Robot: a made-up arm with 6 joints.
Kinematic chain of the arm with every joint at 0, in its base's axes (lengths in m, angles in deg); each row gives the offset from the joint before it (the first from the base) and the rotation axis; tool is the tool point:
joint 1: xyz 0 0 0.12 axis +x
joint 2: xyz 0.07 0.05 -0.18 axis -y
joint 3: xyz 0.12 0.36 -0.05 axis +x
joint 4: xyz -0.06 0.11 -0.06 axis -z
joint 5: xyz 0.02 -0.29 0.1 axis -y
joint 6: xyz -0.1 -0.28 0 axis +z
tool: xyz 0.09 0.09 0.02
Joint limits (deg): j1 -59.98..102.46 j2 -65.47..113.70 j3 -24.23..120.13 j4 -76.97..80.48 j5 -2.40..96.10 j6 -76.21..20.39
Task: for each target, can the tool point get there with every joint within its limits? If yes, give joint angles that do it. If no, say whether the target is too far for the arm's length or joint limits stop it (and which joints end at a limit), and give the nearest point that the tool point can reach.
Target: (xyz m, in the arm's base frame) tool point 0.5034 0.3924 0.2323
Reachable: yes | joints 89.49 -9.88 29.05 -44.31 82.74 -46.64
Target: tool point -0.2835 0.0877 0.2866
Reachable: yes | joints 48.75 -37.21 12.59 59.81 8.22 -48.31
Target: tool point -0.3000 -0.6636 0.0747
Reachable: no: joint limits stop it (at a limit: joint 1, joint 2, joint 6) | nearest point -0.1658 -0.4522 0.2648 | short by 0.314 m
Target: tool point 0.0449 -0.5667 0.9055
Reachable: no: joint limits stop it (at a limit: joint 2, joint 3, joint 5, joint 6) | nearest point 0.0931 -0.3993 0.6734 | short by 0.290 m
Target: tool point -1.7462 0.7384 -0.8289
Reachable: no: too far | nearest point -0.4488 0.4124 -0.4099 | short by 1.402 m
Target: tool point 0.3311 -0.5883 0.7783
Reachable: no: joint limits stop it (at a limit: joint 2, joint 3, joint 5, joint 6) | nearest point 0.3108 -0.4591 0.6337 | short by 0.195 m
